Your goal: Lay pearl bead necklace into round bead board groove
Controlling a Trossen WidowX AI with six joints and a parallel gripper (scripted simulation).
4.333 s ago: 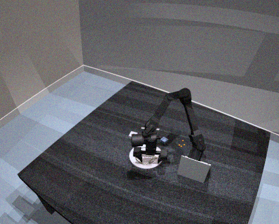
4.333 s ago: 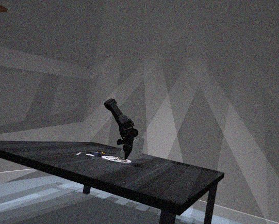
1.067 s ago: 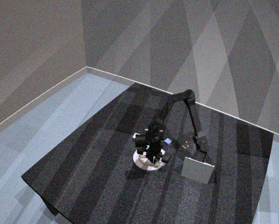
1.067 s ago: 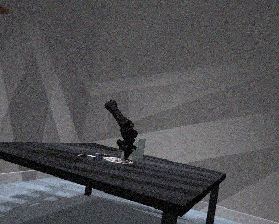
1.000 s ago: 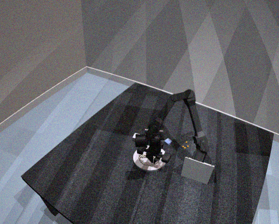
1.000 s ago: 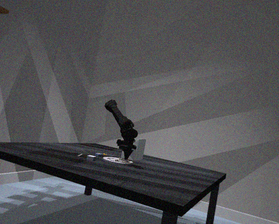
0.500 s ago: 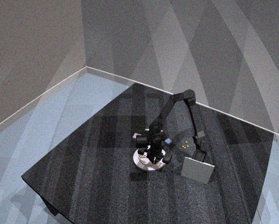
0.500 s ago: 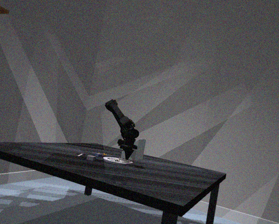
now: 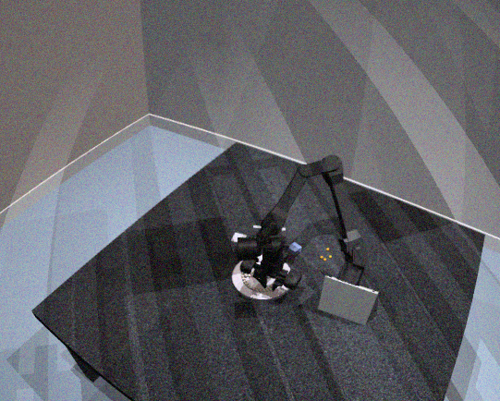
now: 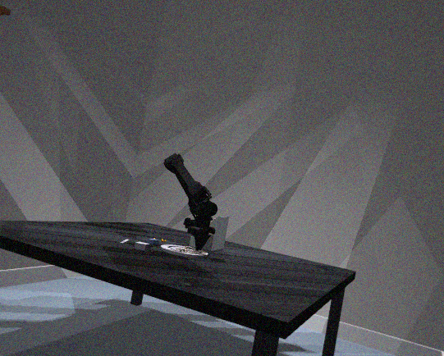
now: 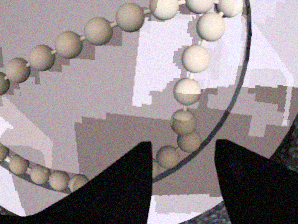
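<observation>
Now: gripper tip 5 cm short of the round white bead board, 4 cm to the left of it and 1 cm above it. From my gripper tip the other things lie so: small white block (22 cm ahead, 14 cm to the right); small blue cube (21 cm to the right, 3 cm ahead, 1 cm below); thin white stick (26 cm to the right, 17 cm ahead, 1 cm below).
</observation>
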